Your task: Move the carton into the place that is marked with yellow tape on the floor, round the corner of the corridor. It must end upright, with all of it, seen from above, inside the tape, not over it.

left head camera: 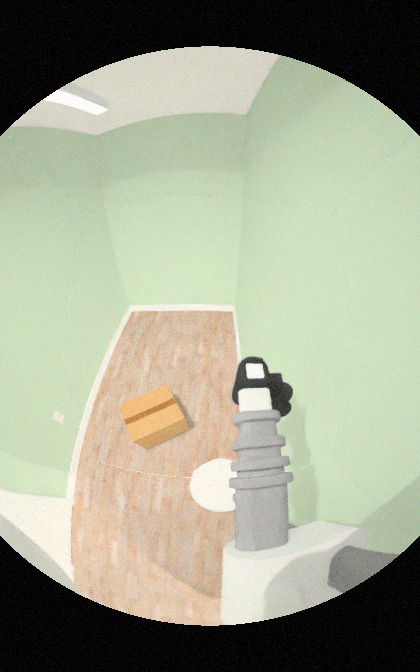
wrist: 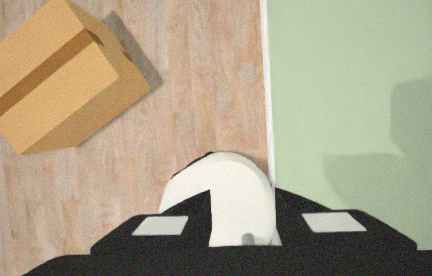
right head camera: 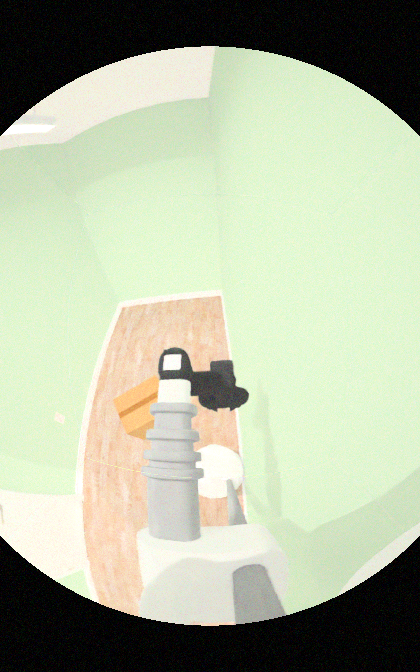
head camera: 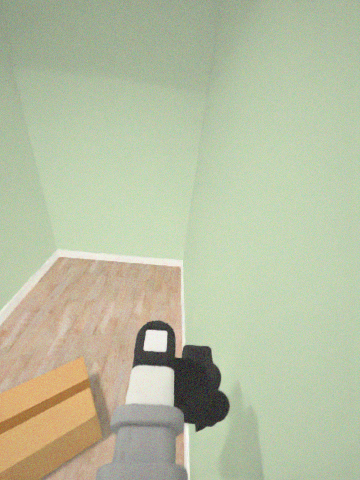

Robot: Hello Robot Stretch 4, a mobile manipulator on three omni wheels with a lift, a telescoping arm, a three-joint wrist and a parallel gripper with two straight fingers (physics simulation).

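Where they show: gripper, fingertip midpoint: [wrist: 243, 208] [head camera: 186, 424]; robot's base, link origin: [wrist: 220, 201].
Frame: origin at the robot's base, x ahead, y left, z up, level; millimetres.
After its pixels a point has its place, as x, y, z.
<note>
The carton [head camera: 50, 430] @(414, 434, 294) [left head camera: 157, 420] [right head camera: 137, 417] [wrist: 70, 85] @(461, 411, 293) is a light brown box with a darker strip along its top. It stands upright on the floor, turned at an angle to the walls, left of my arm and ahead of my base. My gripper [right head camera: 223, 409] [wrist: 243, 208] @(270, -88, 921) is open, with a gap between its black fingers and nothing held. It hangs above the floor, near the right wall and apart from the carton. In the right head view my arm hides part of the carton. The yellow tape does not show in any view.
The green right wall [head camera: 280, 300] @(345, -215, 1268) [left head camera: 310, 300] [wrist: 350, 60] @(384, -215, 774) runs close beside my gripper and arm. A green end wall [head camera: 120, 175] @(2057, 499, 1006) [left head camera: 175, 250] closes the corridor ahead. The left wall [left head camera: 40, 325] has a white skirting. My round white base [left head camera: 212, 485] [right head camera: 220, 470] stands below the arm.
</note>
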